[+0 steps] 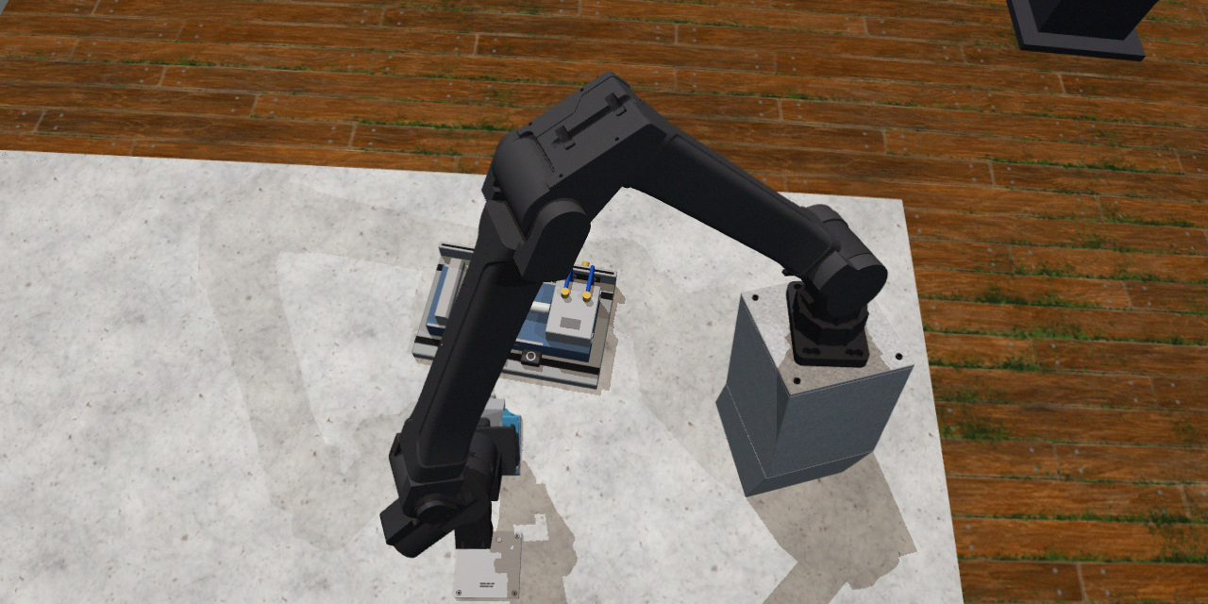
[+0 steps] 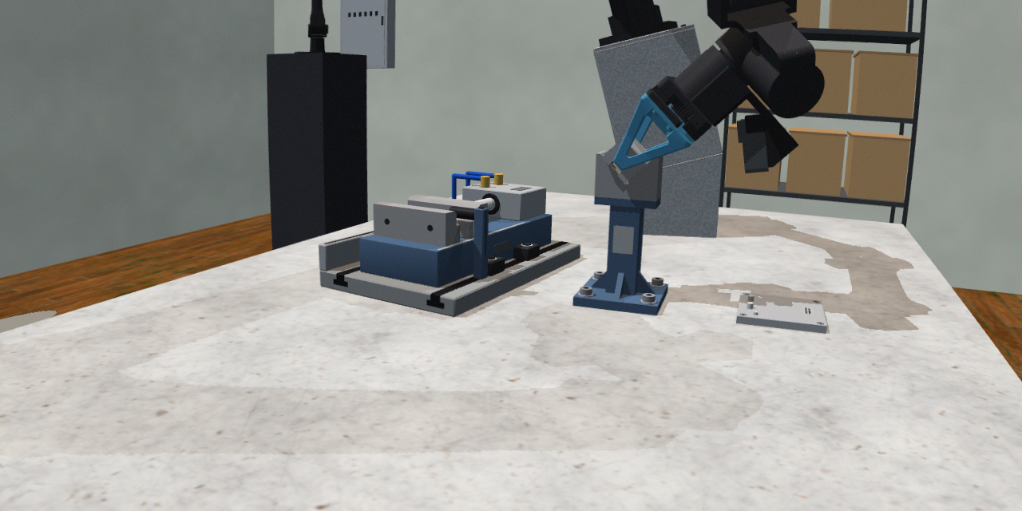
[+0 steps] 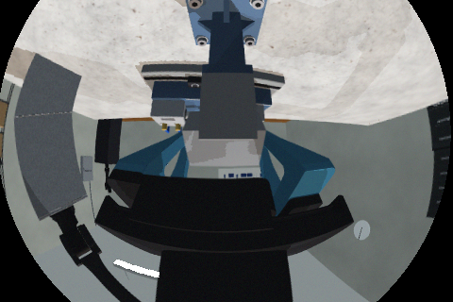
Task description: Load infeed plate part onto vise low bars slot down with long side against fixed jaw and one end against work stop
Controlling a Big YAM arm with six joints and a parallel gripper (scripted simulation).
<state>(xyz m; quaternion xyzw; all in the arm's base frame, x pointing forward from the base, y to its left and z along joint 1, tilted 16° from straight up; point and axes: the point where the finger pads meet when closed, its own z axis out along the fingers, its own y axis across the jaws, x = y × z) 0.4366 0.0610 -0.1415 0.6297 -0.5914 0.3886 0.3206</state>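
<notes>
Right now my hand is 10 cm above the V-block post. From my hand the other things lie so: work stop: 17 cm to the right, 7 cm below, 6 cm ahead; then grey part: 1 cm below; then blue work-stop post: 14 cm to the right, 10 cm below, 6 cm ahead.
</notes>
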